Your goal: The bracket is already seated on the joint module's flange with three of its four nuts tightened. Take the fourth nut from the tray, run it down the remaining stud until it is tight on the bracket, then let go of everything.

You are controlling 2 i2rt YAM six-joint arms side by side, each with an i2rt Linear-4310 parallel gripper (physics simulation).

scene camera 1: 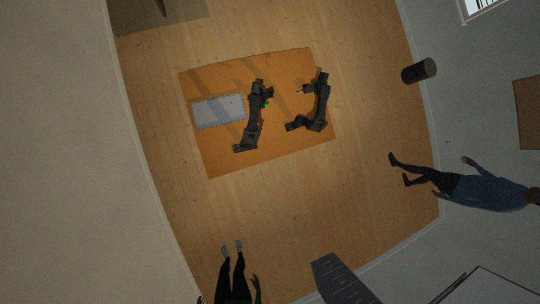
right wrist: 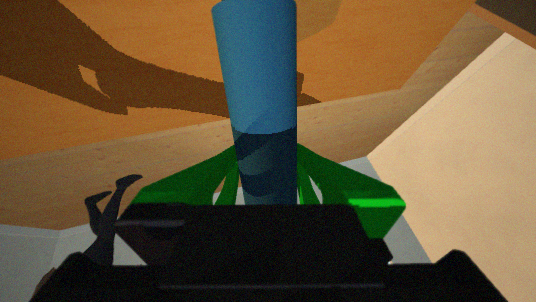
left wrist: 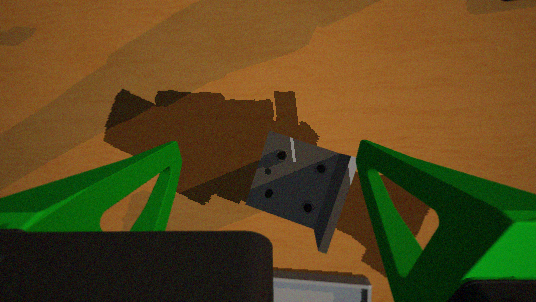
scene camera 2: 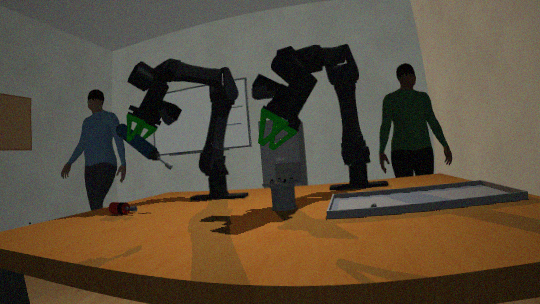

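Pixels of known places: left gripper, fingertip midpoint: [left wrist: 268, 150] [scene camera 2: 266, 147]; right gripper, fingertip midpoint: [right wrist: 267, 150] [scene camera 2: 132, 143]; left arm's base at its link origin: [scene camera 1: 245, 146] [scene camera 2: 359, 186]; right arm's base at its link origin: [scene camera 1: 295, 124] [scene camera 2: 219, 197].
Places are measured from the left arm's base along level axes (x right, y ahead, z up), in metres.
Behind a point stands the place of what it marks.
Note:
The grey bracket [scene camera 2: 288, 171] @(x 0.171, y 0.284, z 0.088 m) [left wrist: 290, 182] @(x 0.181, y 0.315, z 0.066 m) sits on the round joint module [scene camera 2: 283, 200] @(x 0.175, y 0.339, z 0.024 m); several dark nut or stud spots show on its plate, too small to tell apart. A small dark nut [scene camera 2: 373, 205] @(x -0.032, y 0.376, z 0.007 m) [scene camera 1: 231, 103] @(x -0.036, y 0.369, z 0.008 m) lies in the grey tray [scene camera 2: 425, 205] @(x -0.134, y 0.437, z 0.011 m) [scene camera 1: 205, 119] @(x -0.265, y 0.281, z 0.004 m) [left wrist: 320, 281] @(x 0.068, y 0.277, z 0.015 m). My left gripper [scene camera 2: 270, 145] @(x 0.211, y 0.326, z 0.153 m) [left wrist: 268, 150] @(x 0.211, y 0.326, z 0.153 m) is open and empty, above the bracket, which shows between and beyond its fingers in the left wrist view. My right gripper [scene camera 2: 140, 136] @(x 0.627, y 0.347, z 0.204 m) [right wrist: 267, 150] @(x 0.627, y 0.347, z 0.204 m) is shut on a blue nut driver [scene camera 2: 146, 148] @(x 0.558, y 0.360, z 0.181 m) [right wrist: 257, 75] @(x 0.565, y 0.337, z 0.199 m), held tilted above the table; its socket points down toward the right in scene camera 2.
A red-and-black driver [scene camera 2: 119, 208] [scene camera 1: 306, 87] lies on the table at the left in scene camera 2. The tray stands to the right of the joint module there. A grey cabinet [scene camera 2: 282, 134] stands behind the table. Two people [scene camera 2: 100, 145] [scene camera 2: 409, 120] stand beyond it.

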